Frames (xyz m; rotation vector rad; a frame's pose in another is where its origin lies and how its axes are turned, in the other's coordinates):
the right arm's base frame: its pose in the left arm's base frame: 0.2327 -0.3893 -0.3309 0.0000 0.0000 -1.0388
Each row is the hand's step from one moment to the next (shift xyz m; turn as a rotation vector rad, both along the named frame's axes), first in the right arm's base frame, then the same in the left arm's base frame.
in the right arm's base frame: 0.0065 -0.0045 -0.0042 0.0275 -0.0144 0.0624
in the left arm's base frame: -0.0006 -0.0079 -0.0042 0.0015 -0.0310 0.0624
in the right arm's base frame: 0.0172 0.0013 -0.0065 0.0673 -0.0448 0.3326
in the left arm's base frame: 0.0098 -0.0142 -0.0065 -0.0045 -0.0807 0.3326
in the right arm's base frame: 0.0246 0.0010 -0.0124 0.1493 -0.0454 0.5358
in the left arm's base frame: 0.0133 -0.0207 -0.0124 0.0366 -0.1517 0.5358
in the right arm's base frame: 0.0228 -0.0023 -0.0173 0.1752 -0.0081 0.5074
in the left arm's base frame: 0.0096 -0.0208 -0.0173 0.0819 -0.1551 0.5074
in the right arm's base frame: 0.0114 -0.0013 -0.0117 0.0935 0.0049 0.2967
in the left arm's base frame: 0.0047 -0.0105 -0.0117 0.0517 -0.0781 0.2967
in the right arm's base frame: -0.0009 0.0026 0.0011 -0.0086 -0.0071 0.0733
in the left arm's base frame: 0.0018 0.0021 0.0011 -0.0105 0.0038 0.0733
